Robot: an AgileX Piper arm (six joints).
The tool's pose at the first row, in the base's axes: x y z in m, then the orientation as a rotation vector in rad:
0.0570, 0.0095, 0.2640, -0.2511, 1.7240, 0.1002
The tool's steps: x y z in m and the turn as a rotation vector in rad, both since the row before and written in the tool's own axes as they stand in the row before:
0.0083, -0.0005, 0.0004, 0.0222, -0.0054, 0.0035
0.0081, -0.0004, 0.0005, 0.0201, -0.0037, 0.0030
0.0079, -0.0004, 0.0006, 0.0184, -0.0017, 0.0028
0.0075, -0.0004, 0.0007, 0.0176, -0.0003, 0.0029
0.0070, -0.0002, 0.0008, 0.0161, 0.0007, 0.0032
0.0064, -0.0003, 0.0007, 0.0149, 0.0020, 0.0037
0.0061, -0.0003, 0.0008, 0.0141, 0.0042, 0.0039
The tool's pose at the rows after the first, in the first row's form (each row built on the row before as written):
0.0563, 0.0082, 0.2558, -0.2312, 1.7193, 0.0842
0.0557, 0.0070, 0.2478, -0.2135, 1.7161, 0.0695
0.0552, 0.0059, 0.2400, -0.1974, 1.7147, 0.0559
0.0549, 0.0049, 0.2325, -0.1818, 1.7146, 0.0430
0.0547, 0.0041, 0.2255, -0.1671, 1.7155, 0.0315
0.0545, 0.0033, 0.2191, -0.1530, 1.7176, 0.0213
0.0544, 0.0025, 0.2130, -0.1393, 1.7219, 0.0118

